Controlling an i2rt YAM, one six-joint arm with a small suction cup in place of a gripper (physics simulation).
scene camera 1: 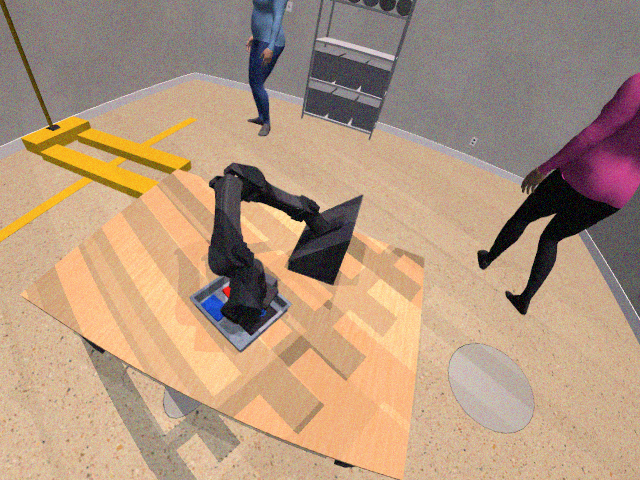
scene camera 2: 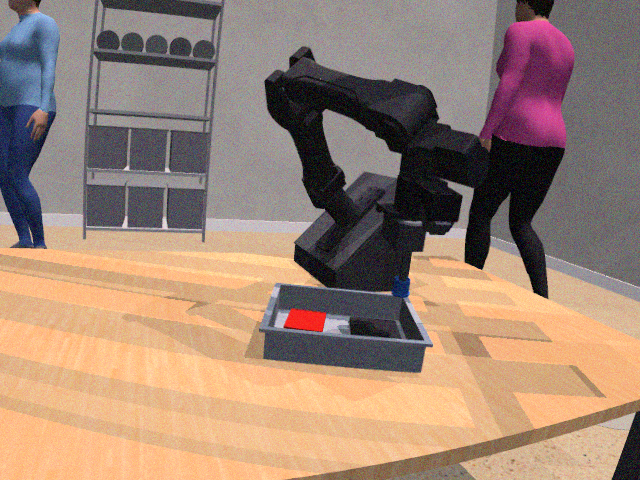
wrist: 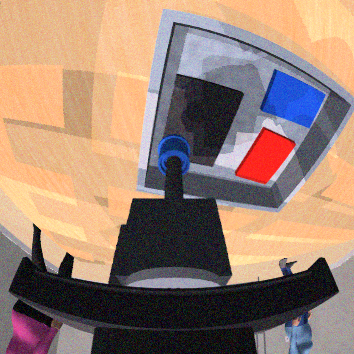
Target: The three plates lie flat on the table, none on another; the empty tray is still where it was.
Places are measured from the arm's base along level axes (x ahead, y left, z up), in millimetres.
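Pixels of known places: hand at its tool point: (scene camera 2: 400, 293) (wrist: 173, 148); arm's base at its link origin: (scene camera 1: 322, 230) (scene camera 2: 351, 219).
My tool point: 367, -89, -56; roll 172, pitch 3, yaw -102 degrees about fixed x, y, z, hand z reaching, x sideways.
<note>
For each thing: its top centre in the pictures, then the offset to it from my tool point, as dx, dy, dz. Level surfaces: height alone.
- grey tray at its top centre: (wrist: 250, 143) (scene camera 2: 344, 309) (scene camera 1: 240, 300) -31, -82, -35
- large black plate at its top centre: (wrist: 197, 126) (scene camera 2: 375, 331) (scene camera 1: 256, 315) -21, -23, -73
- smaller blue plate at its top centre: (wrist: 295, 101) (scene camera 1: 215, 307) +3, -159, -72
- smaller red plate at its top centre: (wrist: 265, 159) (scene camera 2: 306, 319) (scene camera 1: 238, 289) -91, -121, -73
- wooden table at its surface level: dz -85
A grey tray (scene camera 1: 240, 347) (scene camera 2: 341, 353) (wrist: 161, 65) stands on the table. Three plates lie flat and apart on its floor: a large black plate (scene camera 1: 258, 324) (scene camera 2: 372, 327) (wrist: 215, 115), a smaller blue plate (scene camera 1: 212, 307) (wrist: 294, 97) and a smaller red plate (scene camera 1: 226, 292) (scene camera 2: 305, 320) (wrist: 265, 156). The blue plate does not show in scene camera 2, where the front wall hides part of the tray floor. My blue suction cup (scene camera 2: 401, 287) (wrist: 173, 150) is open and carries nothing. It points down above the tray, over the black plate's edge in the wrist view.
The arm's dark slanted base (scene camera 1: 323, 253) (scene camera 2: 351, 248) stands on the wooden table (scene camera 1: 155, 258) (scene camera 2: 155, 413) behind the tray. The tray's raised walls surround the plates. Two people, a shelf rack (scene camera 1: 310, 85) (scene camera 2: 88, 155) and a yellow pallet truck (scene camera 1: 103, 167) are beyond the table.
</note>
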